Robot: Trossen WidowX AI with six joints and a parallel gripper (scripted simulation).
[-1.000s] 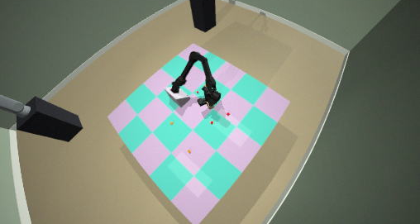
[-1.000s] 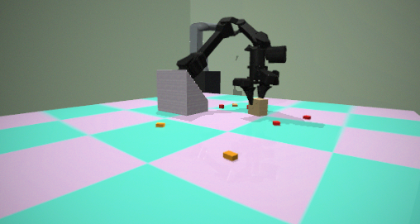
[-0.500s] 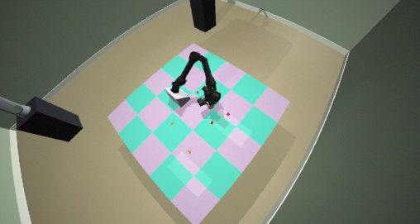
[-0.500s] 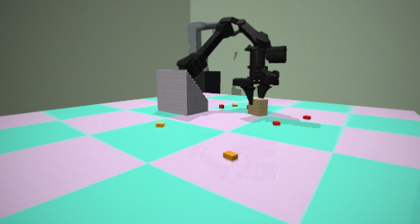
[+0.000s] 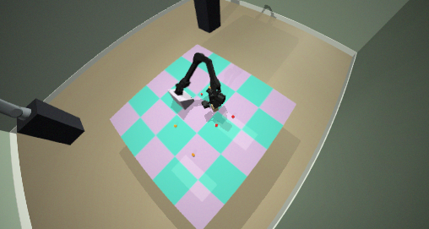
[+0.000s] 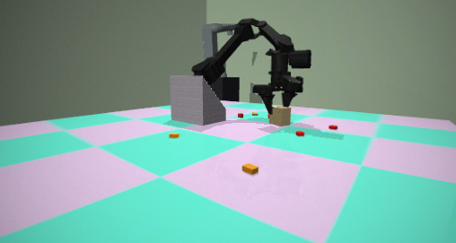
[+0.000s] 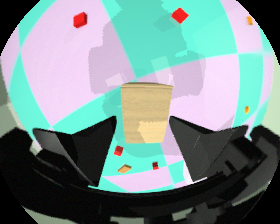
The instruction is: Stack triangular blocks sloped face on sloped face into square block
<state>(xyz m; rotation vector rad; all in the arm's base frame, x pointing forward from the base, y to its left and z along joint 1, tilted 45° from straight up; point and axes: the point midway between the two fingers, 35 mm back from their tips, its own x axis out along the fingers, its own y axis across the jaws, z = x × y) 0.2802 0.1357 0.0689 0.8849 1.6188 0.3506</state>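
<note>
Right now my gripper tip is 10 mm below the tan triangular block.
</note>
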